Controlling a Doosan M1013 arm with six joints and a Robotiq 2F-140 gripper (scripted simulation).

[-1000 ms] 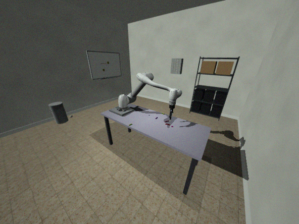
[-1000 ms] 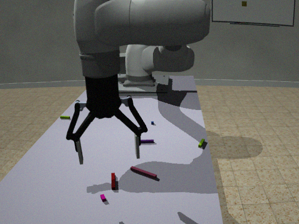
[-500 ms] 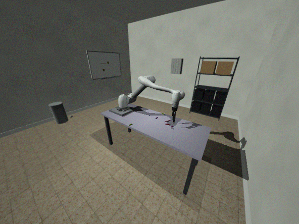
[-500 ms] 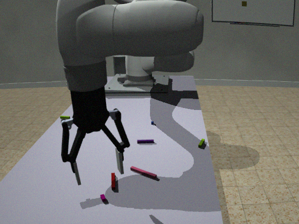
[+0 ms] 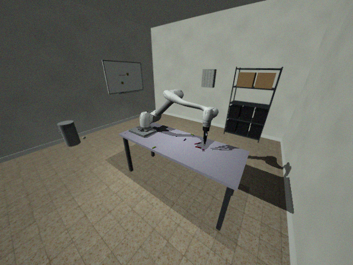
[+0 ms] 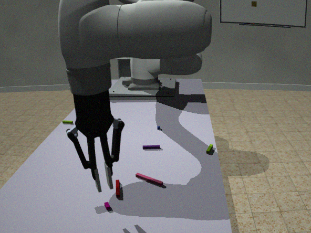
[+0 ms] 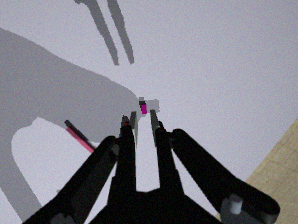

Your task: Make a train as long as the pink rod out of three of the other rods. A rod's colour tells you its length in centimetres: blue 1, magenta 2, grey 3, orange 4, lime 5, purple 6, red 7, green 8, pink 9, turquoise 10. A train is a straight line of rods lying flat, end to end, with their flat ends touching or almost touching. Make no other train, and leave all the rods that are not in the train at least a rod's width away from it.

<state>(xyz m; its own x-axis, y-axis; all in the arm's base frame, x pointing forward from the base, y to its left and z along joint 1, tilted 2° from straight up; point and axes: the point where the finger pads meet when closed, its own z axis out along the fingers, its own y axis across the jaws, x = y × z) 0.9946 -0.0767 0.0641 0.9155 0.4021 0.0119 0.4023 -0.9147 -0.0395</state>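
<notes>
My hand is 100 mm above the magenta rod. Also, from my hand: red rod (80 mm behind, 20 mm to the left, 100 mm below); then purple rod (310 mm behind, 110 mm to the left, 100 mm below); then pink rod (120 mm behind, 110 mm to the left, 100 mm below).
</notes>
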